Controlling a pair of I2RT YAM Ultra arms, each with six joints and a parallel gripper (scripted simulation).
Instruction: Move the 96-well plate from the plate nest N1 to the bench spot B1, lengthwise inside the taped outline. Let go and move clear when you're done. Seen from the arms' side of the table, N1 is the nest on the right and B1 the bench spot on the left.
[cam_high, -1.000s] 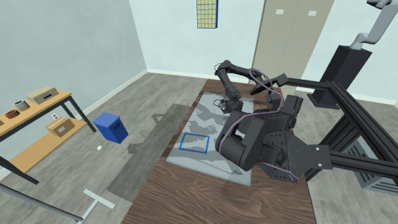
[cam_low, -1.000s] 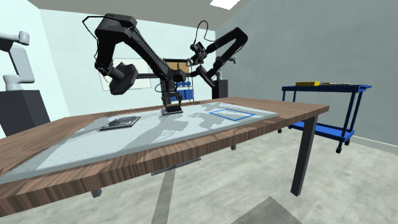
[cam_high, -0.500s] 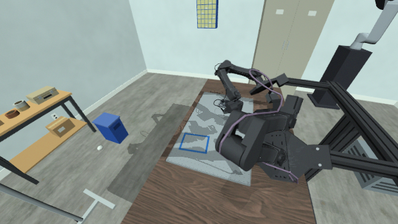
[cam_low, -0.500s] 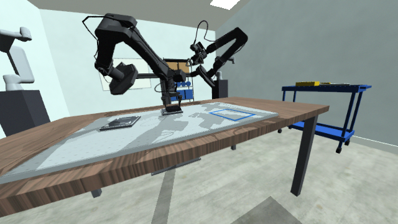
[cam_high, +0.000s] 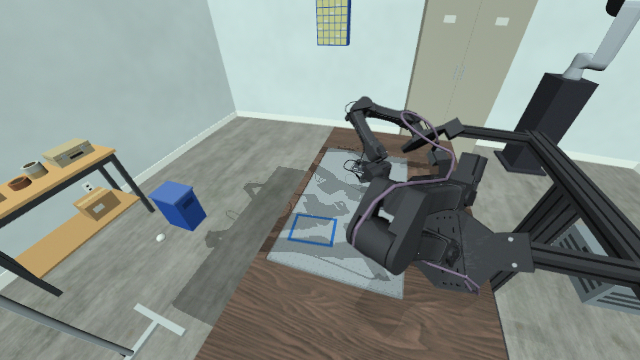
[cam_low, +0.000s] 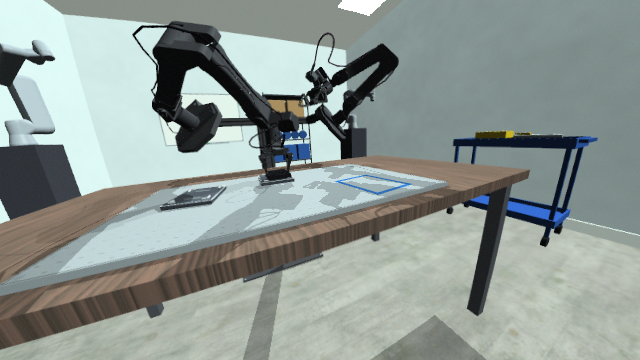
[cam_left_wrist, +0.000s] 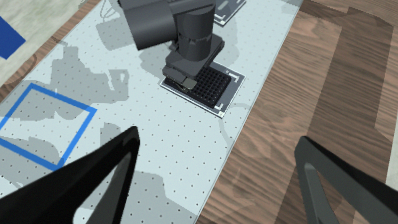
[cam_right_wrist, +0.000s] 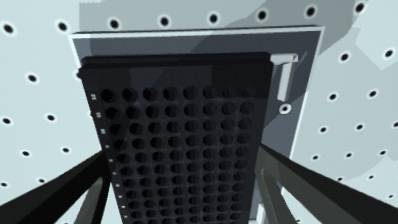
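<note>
Now: left hand 10 cm short of the black 96-well plate, 20 cm to the left of it and 29 cm above it.
</note>
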